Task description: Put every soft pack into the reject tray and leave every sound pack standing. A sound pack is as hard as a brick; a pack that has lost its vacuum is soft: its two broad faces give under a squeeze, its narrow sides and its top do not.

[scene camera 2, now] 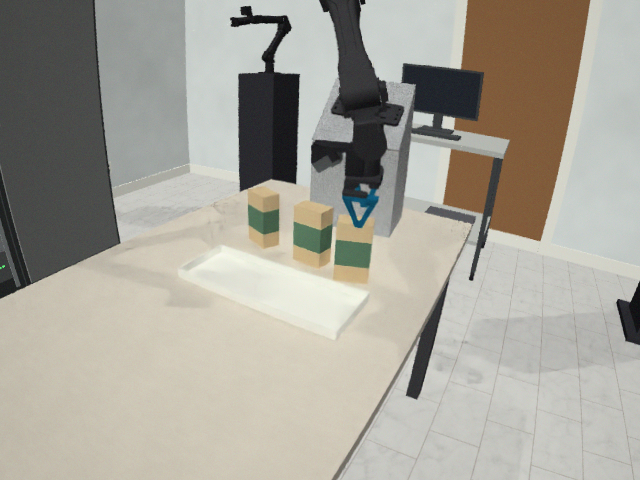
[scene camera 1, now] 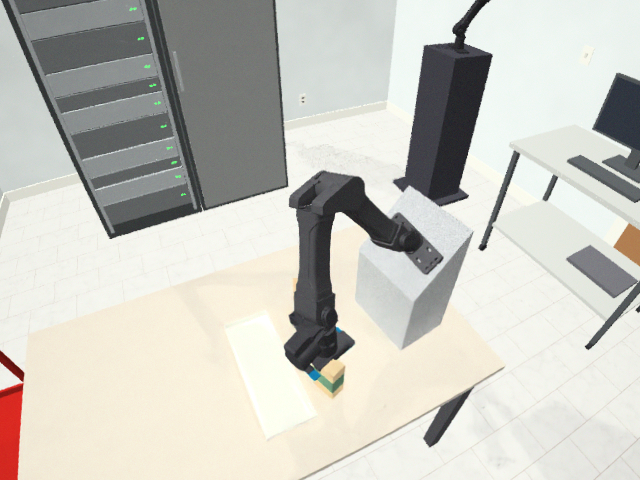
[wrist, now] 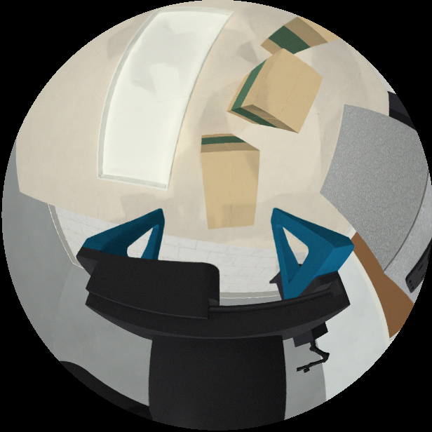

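Pixels of known places: gripper, fingertip midpoint: [scene camera 2: 361, 216] [scene camera 1: 327, 365]; arm's base at its link origin: [scene camera 1: 412, 242].
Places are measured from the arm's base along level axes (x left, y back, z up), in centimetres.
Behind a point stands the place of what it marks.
Three tan packs with green bands stand upright beside the long white tray [scene camera 1: 268, 377] {y -47.3, x 3.9, z -33.1 cm} [scene camera 2: 273, 291] {y -47.4, x 2.8, z -33.1 cm} [wrist: 145, 100], which is empty. The right pack [scene camera 1: 333, 380] {y -32.6, x 17.6, z -22.2 cm} [scene camera 2: 353, 253] {y -34.3, x 14.4, z -26.2 cm} [wrist: 231, 185] is nearest the table's side edge; the middle pack [scene camera 2: 312, 237] {y -33.1, x 3.4, z -25.8 cm} [wrist: 287, 90] and left pack [scene camera 2: 263, 219] {y -32.3, x -11.3, z -25.2 cm} [wrist: 290, 40] stand in a row beyond it. My gripper [scene camera 1: 326, 353] {y -33.1, x 14.9, z -18.0 cm} [scene camera 2: 360, 219] {y -33.1, x 14.9, z -18.0 cm} [wrist: 217, 213] is open and empty at the right pack's top. In the wrist view its blue fingers stand apart from the pack, facing its two broad faces. Whether the tips reach below its top is unclear. Softness cannot be seen.
A speckled grey block [scene camera 1: 387, 294] {y -8.0, x 3.0, z -15.2 cm} [scene camera 2: 330, 124] {y -5.8, x -8.4, z -4.4 cm} [wrist: 375, 170] with a sloping top stands on the table [scene camera 1: 129, 372] {y -87.2, x -14.7, z -33.4 cm} [scene camera 2: 180, 372] {y -75.9, x 4.8, z -33.4 cm}, behind the packs as seen from the tray, and the arm is mounted on it. The table's side edge lies close to the right pack.
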